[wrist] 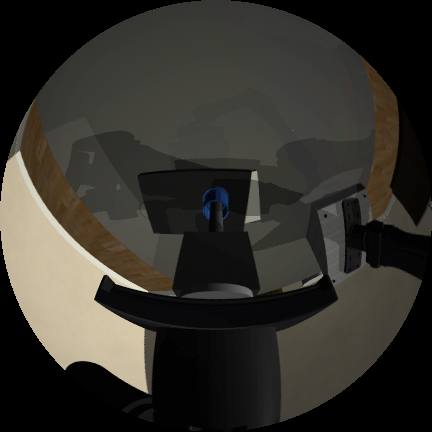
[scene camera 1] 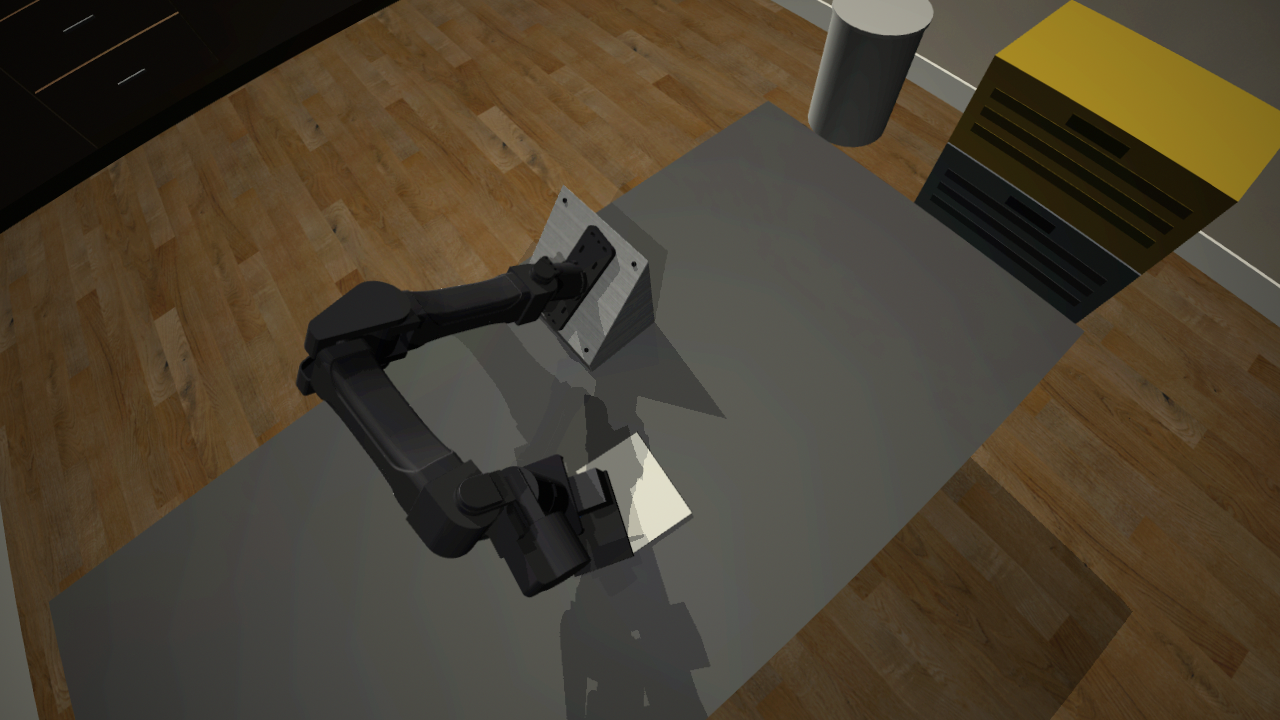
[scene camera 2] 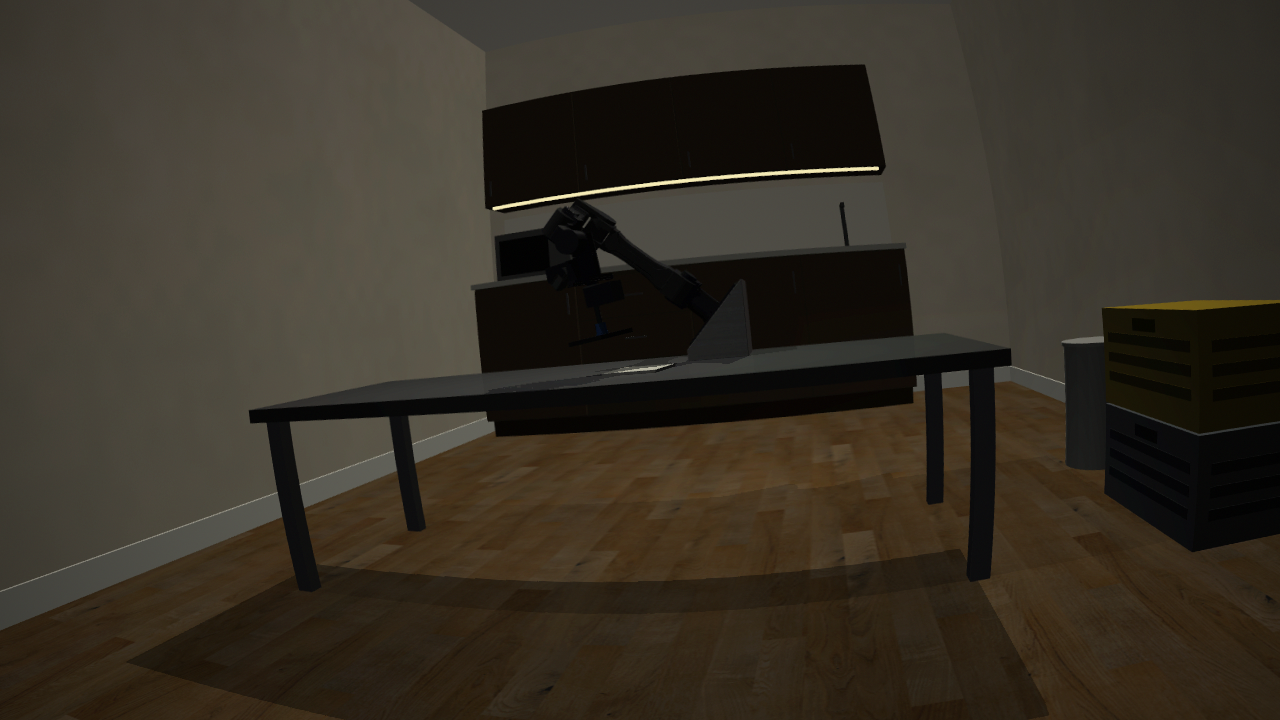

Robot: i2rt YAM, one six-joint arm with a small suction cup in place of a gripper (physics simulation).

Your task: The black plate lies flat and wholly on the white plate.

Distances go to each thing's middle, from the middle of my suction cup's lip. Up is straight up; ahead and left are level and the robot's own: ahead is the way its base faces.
I see my suction cup 3 cm short of the black plate (scene camera 1: 605,539), 1 cm to the right of it and 1 cm above it. Round my suction cup: white plate (scene camera 1: 649,504): 1 cm ahead, 8 cm to the left, 10 cm below.
